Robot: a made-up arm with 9 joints.
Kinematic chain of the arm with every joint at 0, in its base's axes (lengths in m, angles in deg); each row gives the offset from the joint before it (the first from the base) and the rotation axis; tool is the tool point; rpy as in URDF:
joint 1: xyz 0 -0.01 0 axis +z
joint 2: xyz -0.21 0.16 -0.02 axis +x
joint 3: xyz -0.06 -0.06 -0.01 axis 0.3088 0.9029 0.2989
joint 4: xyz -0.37 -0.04 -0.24 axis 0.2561 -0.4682 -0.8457
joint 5: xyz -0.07 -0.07 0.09 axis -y
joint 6: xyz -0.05 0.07 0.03 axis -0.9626 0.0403 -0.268
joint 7: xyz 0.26 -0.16 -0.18 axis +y
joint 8: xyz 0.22 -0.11 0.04 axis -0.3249 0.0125 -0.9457
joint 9: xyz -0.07 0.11 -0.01 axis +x
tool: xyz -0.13 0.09 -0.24 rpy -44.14 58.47 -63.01
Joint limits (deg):
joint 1: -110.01..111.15
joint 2: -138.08..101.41
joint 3: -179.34..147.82
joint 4: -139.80..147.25
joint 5: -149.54..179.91
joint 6: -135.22..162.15
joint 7: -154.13..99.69
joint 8: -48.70..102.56
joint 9: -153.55..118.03
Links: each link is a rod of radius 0.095 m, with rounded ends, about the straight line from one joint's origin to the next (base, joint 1, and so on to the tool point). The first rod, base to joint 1, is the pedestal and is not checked.
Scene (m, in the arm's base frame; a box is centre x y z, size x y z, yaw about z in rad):
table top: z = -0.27
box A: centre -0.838 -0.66 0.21 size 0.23 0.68 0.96 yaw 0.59
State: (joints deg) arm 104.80 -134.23 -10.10 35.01 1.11 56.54 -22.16 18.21 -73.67
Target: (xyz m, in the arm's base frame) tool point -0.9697 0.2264 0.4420
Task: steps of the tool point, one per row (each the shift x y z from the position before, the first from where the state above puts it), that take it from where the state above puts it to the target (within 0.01 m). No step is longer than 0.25 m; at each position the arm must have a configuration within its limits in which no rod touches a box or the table.
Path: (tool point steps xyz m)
1: -0.1392 0.0822 -0.0576
2: -0.0969 0.1115 -0.0556
3: -0.0481 0.1239 -0.0505
4: 0.0003 0.1172 -0.0432
5: -0.1095 0.0391 0.0293
6: -0.0906 0.0658 0.0157
7: -0.0663 0.0799 -0.0021
8: -0.0384 0.0804 -0.0157
9: -0.1062 0.1271 0.0678
10: -0.0786 0.1644 0.0415
11: -0.0386 0.2038 0.0183

